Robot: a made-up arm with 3 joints. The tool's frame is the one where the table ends. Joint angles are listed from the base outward.
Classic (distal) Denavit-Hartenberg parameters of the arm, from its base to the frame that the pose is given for. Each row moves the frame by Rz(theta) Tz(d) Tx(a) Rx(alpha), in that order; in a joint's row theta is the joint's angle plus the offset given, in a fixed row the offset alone. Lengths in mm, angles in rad.
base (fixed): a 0  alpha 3.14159  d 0  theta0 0
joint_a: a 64.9  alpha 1.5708  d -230.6  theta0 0
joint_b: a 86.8  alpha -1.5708  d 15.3  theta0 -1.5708
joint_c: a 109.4  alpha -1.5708  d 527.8  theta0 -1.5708
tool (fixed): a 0  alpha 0  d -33.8  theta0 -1.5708
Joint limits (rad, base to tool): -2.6..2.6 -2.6..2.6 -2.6..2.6
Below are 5 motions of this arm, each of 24 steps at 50 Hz.
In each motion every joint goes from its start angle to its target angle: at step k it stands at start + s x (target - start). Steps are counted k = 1, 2, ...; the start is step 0. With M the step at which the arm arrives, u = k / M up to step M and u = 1 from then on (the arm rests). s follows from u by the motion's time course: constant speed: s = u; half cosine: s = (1 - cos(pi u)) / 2; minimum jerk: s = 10 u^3 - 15 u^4 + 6 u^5.
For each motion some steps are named. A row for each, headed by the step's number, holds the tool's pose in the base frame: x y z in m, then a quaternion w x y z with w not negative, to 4 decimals.
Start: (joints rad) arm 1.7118 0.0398 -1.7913
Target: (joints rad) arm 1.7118 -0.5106 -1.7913
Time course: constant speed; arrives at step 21
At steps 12, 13, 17, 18, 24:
12: -0.1222 -0.5647 0.3617 0.3251 -0.5715 0.5278 -0.5376
13: -0.1217 -0.5612 0.3751 0.3167 -0.5767 0.5214 -0.5434
17: -0.1192 -0.5434 0.4274 0.2825 -0.5963 0.4948 -0.5654
18: -0.1184 -0.5382 0.4402 0.2739 -0.6010 0.4880 -0.5707
24: -0.1159 -0.5204 0.4776 0.2476 -0.6143 0.4669 -0.5859

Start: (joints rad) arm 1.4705 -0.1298 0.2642
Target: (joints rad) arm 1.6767 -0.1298 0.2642
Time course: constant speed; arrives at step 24
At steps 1, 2, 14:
1: 0.1821 -0.5632 0.3810 0.7366 0.0538 -0.1361 -0.6604
2: 0.1772 -0.5648 0.3810 0.7337 0.0532 -0.1363 -0.6635
14: 0.1182 -0.5800 0.3810 0.6985 0.0461 -0.1389 -0.7004

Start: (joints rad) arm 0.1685 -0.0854 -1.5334
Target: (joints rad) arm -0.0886 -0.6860 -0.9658
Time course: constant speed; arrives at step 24
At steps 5, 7, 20, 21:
5: 0.5826 -0.0684 0.3150 0.7506 -0.6499 -0.0426 -0.1116
7: 0.5797 -0.0501 0.3403 0.7639 -0.6305 -0.0713 -0.1179
20: 0.5162 0.0629 0.5015 0.8291 -0.4783 -0.2601 -0.1271
21: 0.5081 0.0707 0.5132 0.8323 -0.4650 -0.2745 -0.1256

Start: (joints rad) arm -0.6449 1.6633 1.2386
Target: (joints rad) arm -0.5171 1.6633 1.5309
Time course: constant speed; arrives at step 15
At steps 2, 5, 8, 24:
2: 0.1130 0.1800 -0.3117 0.6505 0.1988 0.6883 -0.2521
5: 0.1237 0.1744 -0.3121 0.6408 0.2264 0.6778 -0.2803
8: 0.1340 0.1680 -0.3124 0.6301 0.2536 0.6662 -0.3081
24: 0.1562 0.1503 -0.3129 0.6005 0.3150 0.6345 -0.3708

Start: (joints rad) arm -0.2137 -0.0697 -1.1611
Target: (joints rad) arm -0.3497 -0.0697 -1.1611
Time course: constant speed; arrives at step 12
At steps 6, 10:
6: 0.5622 0.1917 0.2404 0.8301 -0.5386 -0.1058 0.0984
10: 0.5529 0.2170 0.2404 0.8276 -0.5361 -0.1180 0.1172

